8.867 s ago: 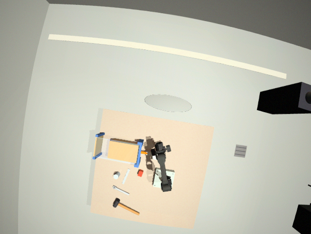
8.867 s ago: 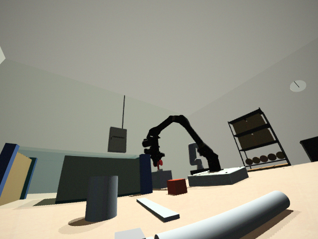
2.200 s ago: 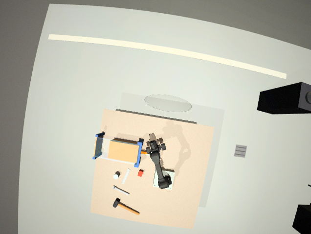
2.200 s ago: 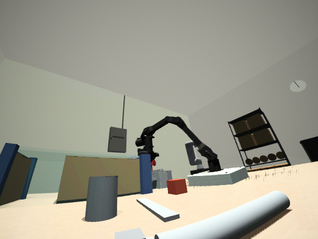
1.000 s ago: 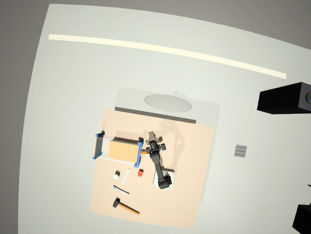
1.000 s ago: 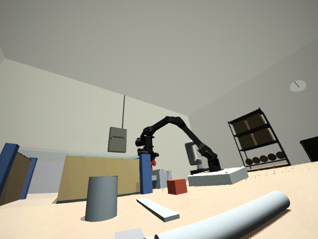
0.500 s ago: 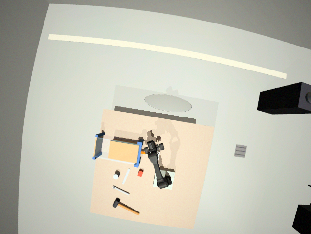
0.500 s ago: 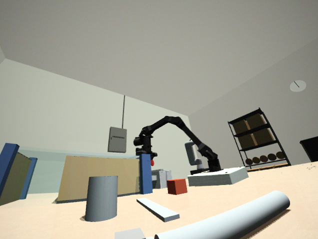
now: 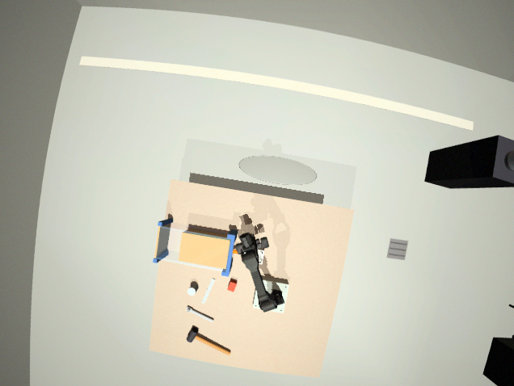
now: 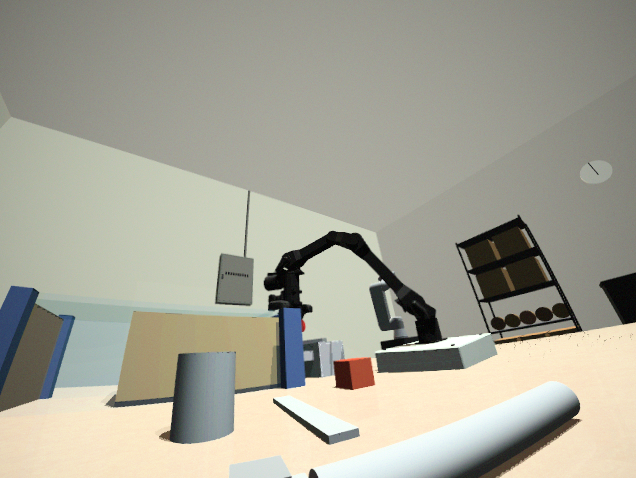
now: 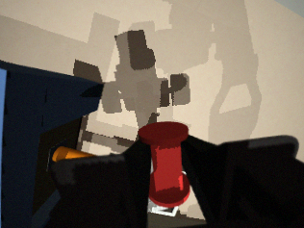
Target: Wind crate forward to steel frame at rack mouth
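Now: the winch crank handle 2 cm behind my gripper tip, 5 cm to the left of it and 2 cm below it. Also, from my gripper tip: winch (6 cm behind, 9 cm to the left, 10 cm below); then blue frame (12 cm ahead, 11 cm to the left, 2 cm below); then red knob (1 cm behind, 1 cm to the left, 1 cm above).
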